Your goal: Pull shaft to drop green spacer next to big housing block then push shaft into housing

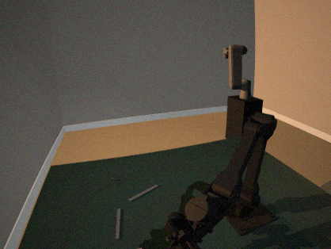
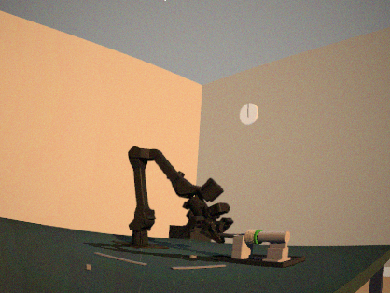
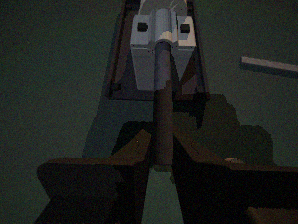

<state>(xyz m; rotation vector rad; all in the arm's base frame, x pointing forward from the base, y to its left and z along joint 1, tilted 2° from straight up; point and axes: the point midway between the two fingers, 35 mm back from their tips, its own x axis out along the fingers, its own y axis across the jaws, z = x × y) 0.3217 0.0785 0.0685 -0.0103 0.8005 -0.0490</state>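
My gripper tip is 60 mm short of the shaft and 20 mm below it. Also, from my gripper tip: tan spacer 130 mm ahead, 10 mm to the right, 20 mm above; green spacer 140 mm ahead, 10 mm to the right, 20 mm above.
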